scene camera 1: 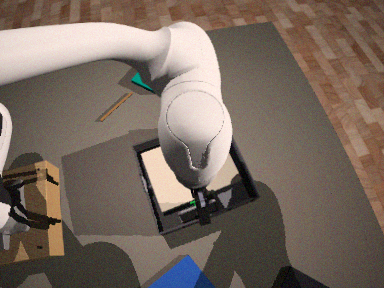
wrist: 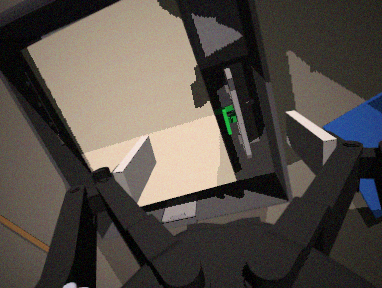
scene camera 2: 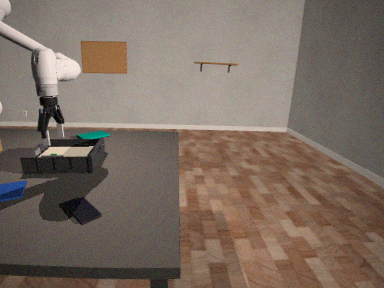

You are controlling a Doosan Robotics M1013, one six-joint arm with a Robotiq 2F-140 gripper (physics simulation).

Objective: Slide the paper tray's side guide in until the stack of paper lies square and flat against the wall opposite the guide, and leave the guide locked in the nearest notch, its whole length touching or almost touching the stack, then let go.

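Pixels of known places: gripper, fingertip midpoint: (wrist: 216,139) (scene camera 2: 54,140); arm's base at its link origin: (scene camera 1: 4,212).
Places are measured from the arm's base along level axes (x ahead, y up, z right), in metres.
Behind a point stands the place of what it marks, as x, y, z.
The dark paper tray (scene camera 1: 246,167) {0.802, 0.008, 0.147} (scene camera 2: 62,164) {0.669, -0.038, 0.239} (wrist: 278,145) {0.566, -0.001, 0.234} stands on the table. The cream paper stack (scene camera 1: 160,175) {0.541, -0.041, 0.053} (scene camera 2: 75,151) {0.675, -0.041, 0.045} (wrist: 125,85) {0.694, -0.041, 0.067} lies inside it. The side guide shows as a thin grey bar (wrist: 239,112) {0.620, -0.005, 0.200} with a green tab (scene camera 1: 193,202) {0.607, -0.004, 0.184} (wrist: 228,120) {0.612, -0.013, 0.185}, near the tray wall nearest the blue block. A dark strip lies between bar and paper in the wrist view. My gripper (scene camera 1: 201,207) (scene camera 2: 54,136) {0.620, 0.059, 0.169} (wrist: 216,139) {0.620, 0.059, 0.169} is open and empty, low over the tray. In the wrist view one finger is above the paper, the other beyond the tray wall. The arm hides part of the stack.
A blue block (scene camera 1: 182,275) {0.495, -0.076, 0.373} (scene camera 2: 11,191) {0.521, -0.076, 0.419} (wrist: 355,120) {0.533, -0.077, 0.364} and a dark block (scene camera 1: 300,280) {0.828, -0.077, 0.536} (scene camera 2: 82,210) {0.840, -0.077, 0.578} lie on the table. A teal block (scene camera 1: 142,82) (scene camera 2: 93,135) {0.681, -0.067, -0.378} and an orange stick (scene camera 1: 116,107) {0.462, -0.081, -0.297} (wrist: 25,234) {0.481, -0.079, -0.307} lie farther back. A wooden block (scene camera 1: 55,215) {0.159, -0.045, 0.057} stands at the left.
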